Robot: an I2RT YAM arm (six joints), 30 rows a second.
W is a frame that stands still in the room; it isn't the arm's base.
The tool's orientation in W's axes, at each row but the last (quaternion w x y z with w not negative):
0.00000 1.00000 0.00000 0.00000
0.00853 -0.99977 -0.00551 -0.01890
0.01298 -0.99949 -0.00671 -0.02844
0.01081 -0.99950 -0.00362 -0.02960
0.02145 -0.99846 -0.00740 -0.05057
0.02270 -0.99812 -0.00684 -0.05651
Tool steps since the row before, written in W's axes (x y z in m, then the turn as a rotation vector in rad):
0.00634 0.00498 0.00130 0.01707 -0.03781 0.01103
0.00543 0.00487 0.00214 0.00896 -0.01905 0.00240
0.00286 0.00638 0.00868 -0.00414 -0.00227 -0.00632
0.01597 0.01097 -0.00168 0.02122 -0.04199 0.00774
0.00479 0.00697 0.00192 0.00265 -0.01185 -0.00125
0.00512 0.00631 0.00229 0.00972 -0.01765 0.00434
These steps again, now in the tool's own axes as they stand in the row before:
0.00634 -0.00498 -0.00130 0.01707 0.03781 -0.01103
0.00556 -0.00484 -0.00185 0.00884 0.01911 -0.00239
0.00343 -0.00656 -0.00833 -0.00452 0.00237 0.00601
0.01591 -0.01081 0.00286 0.02136 0.04198 -0.00739
0.00505 -0.00696 -0.00112 0.00236 0.01194 0.00099
0.00542 -0.00632 -0.00141 0.00995 0.01759 -0.00403

